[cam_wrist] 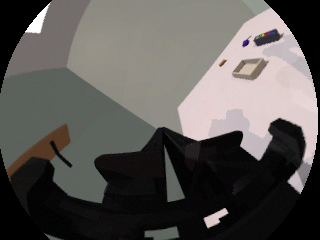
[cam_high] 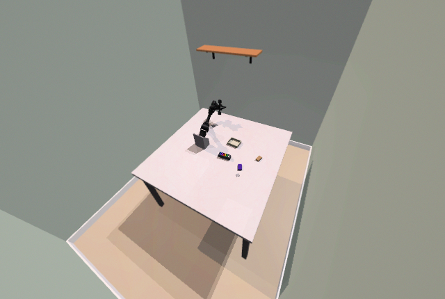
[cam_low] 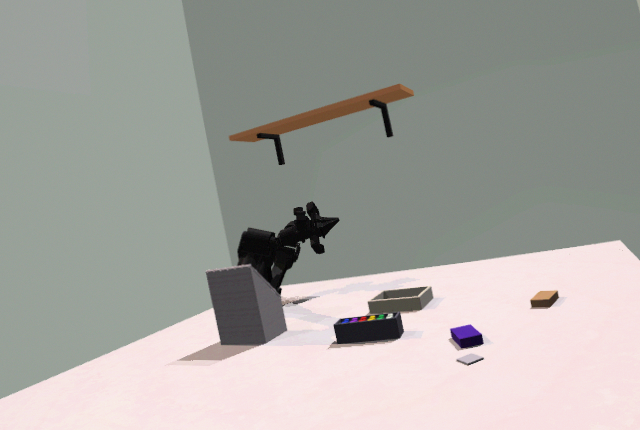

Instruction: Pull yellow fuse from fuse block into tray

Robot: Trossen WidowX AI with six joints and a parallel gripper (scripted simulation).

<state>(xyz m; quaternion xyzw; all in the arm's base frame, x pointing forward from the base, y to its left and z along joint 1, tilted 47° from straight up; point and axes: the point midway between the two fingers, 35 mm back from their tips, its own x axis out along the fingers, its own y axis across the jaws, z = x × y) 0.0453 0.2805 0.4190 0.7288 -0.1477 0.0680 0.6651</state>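
My gripper tip is 210 mm short of the yellow fuse, 580 mm to the left of it and 200 mm above it. The rest, counted from my gripper tip: purple block (400 mm ahead, 660 mm to the right, 210 mm below); tan block (550 mm ahead, 490 mm to the right, 220 mm below); beige tray (230 mm ahead, 360 mm to the right, 220 mm below).
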